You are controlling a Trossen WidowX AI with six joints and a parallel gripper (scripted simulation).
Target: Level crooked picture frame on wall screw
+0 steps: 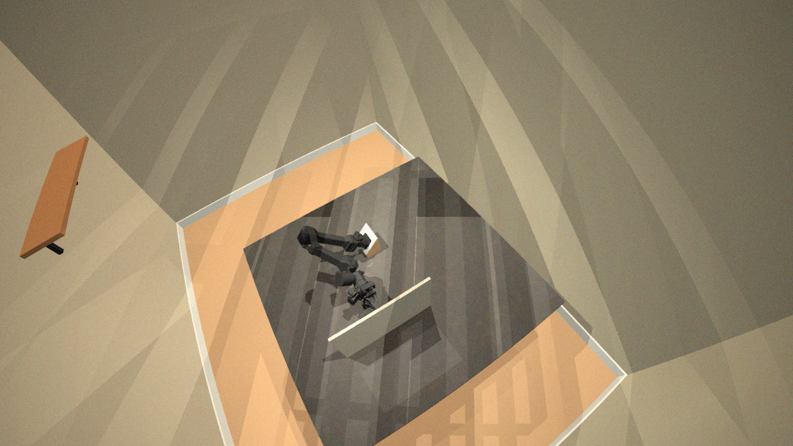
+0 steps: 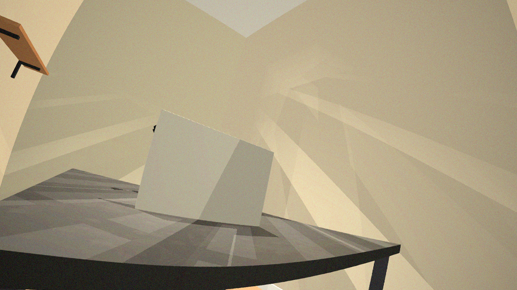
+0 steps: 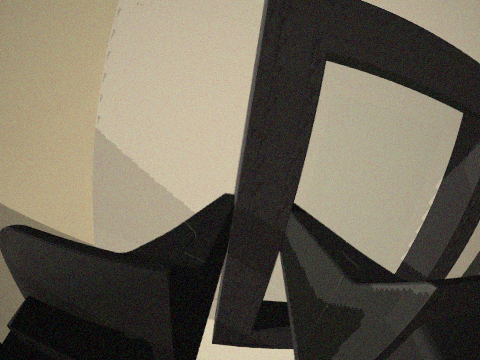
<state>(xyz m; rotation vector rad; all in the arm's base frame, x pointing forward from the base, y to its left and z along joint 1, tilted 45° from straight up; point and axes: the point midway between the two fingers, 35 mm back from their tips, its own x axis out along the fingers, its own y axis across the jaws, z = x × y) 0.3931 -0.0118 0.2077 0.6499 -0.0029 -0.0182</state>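
Now: the picture frame 50 mm below my gripper tip and 10 mm ahead of it. The rest, counted from my gripper tip: wall panel 70 mm below, 20 mm ahead, 10 mm to the left.
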